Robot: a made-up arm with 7 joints.
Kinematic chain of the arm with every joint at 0, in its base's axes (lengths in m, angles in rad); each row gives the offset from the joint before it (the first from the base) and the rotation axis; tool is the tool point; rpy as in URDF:
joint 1: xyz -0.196 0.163 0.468 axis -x
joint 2: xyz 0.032 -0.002 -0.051 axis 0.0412 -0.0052 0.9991
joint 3: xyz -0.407 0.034 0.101 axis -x
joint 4: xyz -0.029 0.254 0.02 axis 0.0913 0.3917 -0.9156
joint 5: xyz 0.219 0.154 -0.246 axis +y
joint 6: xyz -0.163 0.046 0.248 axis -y
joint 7: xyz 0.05 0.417 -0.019 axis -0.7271 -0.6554 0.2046
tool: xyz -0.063 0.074 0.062 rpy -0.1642 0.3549 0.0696
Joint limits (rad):
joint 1: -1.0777..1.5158
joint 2: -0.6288..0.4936
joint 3: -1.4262..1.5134
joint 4: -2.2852..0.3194
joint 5: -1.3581..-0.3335
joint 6: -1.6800..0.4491
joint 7: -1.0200..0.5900
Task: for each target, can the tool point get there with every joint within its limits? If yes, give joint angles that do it. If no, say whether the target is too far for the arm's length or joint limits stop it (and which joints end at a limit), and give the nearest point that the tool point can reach.
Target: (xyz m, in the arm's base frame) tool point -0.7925 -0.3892 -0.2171
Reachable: yes | joints 1.2371 -0.1276 0.8594 -0.4226 -1.2417 -1.0331 -0.7631
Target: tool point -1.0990 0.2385 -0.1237
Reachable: yes | joints 0.9068 -0.0208 -0.0267 -1.2477 -1.0242 -0.2527 -0.8242
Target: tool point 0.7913 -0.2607 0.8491
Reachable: no: joint limits stop it (at a limit: joint 1, joint 2, joint 4, joint 5, joint 7) | nearest point 0.1000 -0.0209 1.3107 | short by 0.865 m
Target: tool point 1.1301 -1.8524 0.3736
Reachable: no: too far | nearest point -0.3159 -0.8250 0.4217 | short by 1.775 m
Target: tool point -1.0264 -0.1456 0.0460
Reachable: yes | joints 0.4077 0.1168 0.4018 -1.9239 -1.0390 -1.0768 -0.2987
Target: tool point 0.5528 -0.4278 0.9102
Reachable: no: joint limits stop it (at a limit: joint 1, joint 2, joint 4, joint 5, joint 7) | nearest point -0.0036 -0.2336 1.2647 | short by 0.688 m
